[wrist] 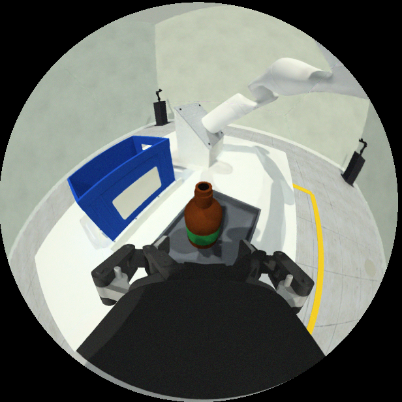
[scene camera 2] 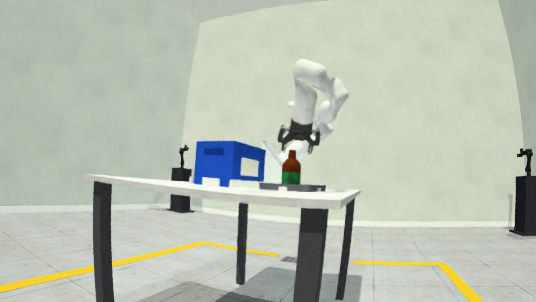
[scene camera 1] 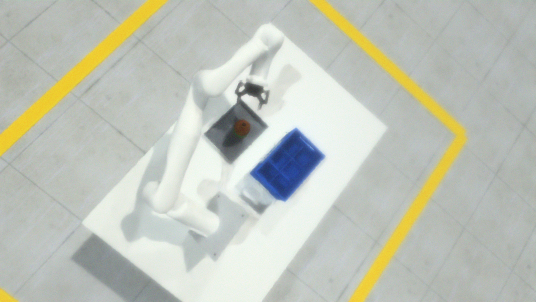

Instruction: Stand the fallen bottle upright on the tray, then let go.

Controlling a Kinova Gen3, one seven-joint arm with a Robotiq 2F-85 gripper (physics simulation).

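Places are measured from the arm's base along level axes (x ahead, y left, z up), in millimetres.
Pixels of known places: gripper, between the fingertips: (scene camera 2: 296, 152) (scene camera 1: 248, 106); arm's base, origin of its link: (scene camera 2: 283, 161) (scene camera 1: 210, 224).
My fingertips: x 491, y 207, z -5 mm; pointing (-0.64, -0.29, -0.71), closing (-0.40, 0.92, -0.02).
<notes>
Ahead of a thing's pixels: the offset from my fingertips to its top centre.
The brown bottle with a green band @[dx -78, dy -39, dz +18 mm] (scene camera 1: 242, 127) (scene camera 2: 291, 167) (wrist: 203, 215) stands upright on the dark grey tray @[dx -91, dy -24, dz -117 mm] (scene camera 1: 217, 134) (scene camera 2: 317, 188) (wrist: 242, 212), its open mouth up. My gripper (scene camera 1: 251, 102) (scene camera 2: 298, 150) (wrist: 204, 245) is open and empty. It is apart from the bottle, above and back from it, near the tray's far corner in the first scene view. In the wrist view the bottle shows beyond the spread fingertips, with its whole neck and body in sight.
A blue crate with compartments @[dx -78, dy -307, dz +33 mm] (scene camera 1: 287, 165) (scene camera 2: 215, 172) (wrist: 167, 162) stands beside the tray on the white table (scene camera 1: 345, 120) (scene camera 2: 150, 185) (wrist: 65, 280). The slanted mount of the arm's base (wrist: 192, 135) stands behind the tray in the wrist view.
</notes>
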